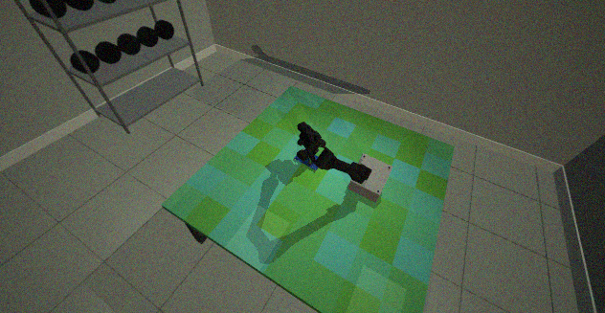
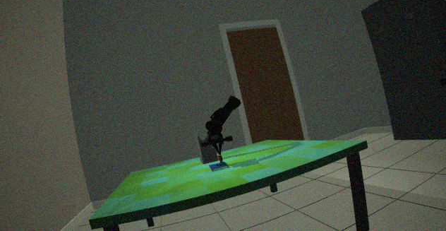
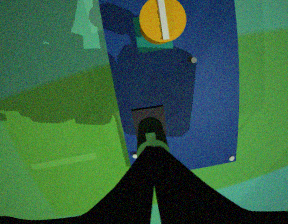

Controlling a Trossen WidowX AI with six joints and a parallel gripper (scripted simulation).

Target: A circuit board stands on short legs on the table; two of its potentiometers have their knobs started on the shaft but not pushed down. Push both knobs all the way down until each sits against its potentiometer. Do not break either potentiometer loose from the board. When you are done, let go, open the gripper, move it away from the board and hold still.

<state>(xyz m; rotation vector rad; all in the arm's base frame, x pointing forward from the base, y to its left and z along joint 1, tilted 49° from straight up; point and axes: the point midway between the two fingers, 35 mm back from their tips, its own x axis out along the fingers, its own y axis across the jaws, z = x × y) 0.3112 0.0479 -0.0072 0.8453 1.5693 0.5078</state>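
Right now my gripper tip is 60 mm short of the orange knob and 10 mm to the left of it.
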